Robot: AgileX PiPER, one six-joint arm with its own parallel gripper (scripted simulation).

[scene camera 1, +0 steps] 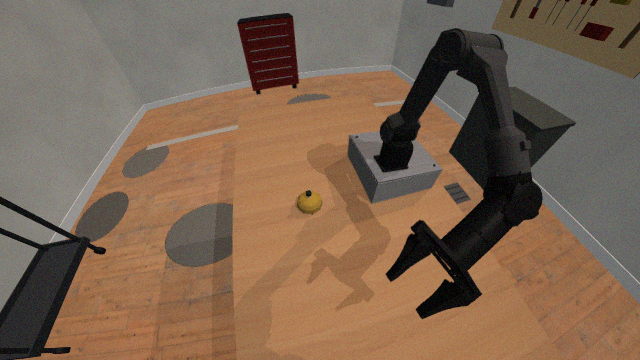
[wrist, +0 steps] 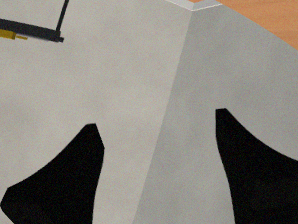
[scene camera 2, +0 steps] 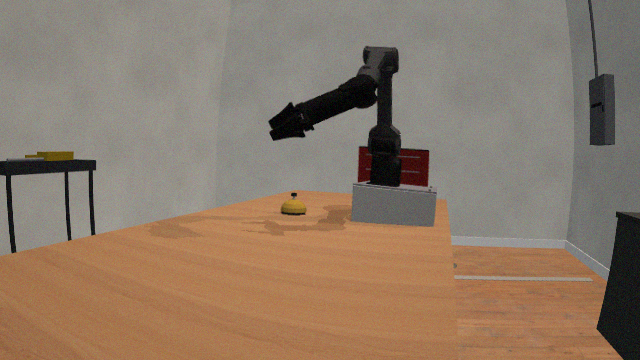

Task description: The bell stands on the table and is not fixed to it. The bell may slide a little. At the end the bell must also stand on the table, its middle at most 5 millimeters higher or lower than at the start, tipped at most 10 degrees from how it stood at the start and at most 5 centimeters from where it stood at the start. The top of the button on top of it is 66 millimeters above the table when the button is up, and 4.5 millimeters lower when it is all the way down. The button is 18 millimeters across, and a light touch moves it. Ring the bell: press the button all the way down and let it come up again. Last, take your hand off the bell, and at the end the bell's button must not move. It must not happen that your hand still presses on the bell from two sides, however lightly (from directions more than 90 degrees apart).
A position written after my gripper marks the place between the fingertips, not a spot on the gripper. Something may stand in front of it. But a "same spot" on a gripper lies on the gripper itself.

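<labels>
Looking at my gripper, I see it in scene camera 1 (403,296), and the wrist view and scene camera 2 show it to me as well. On my gripper, (scene camera 2: 284,129) and (wrist: 230,169) are the same spot.
</labels>
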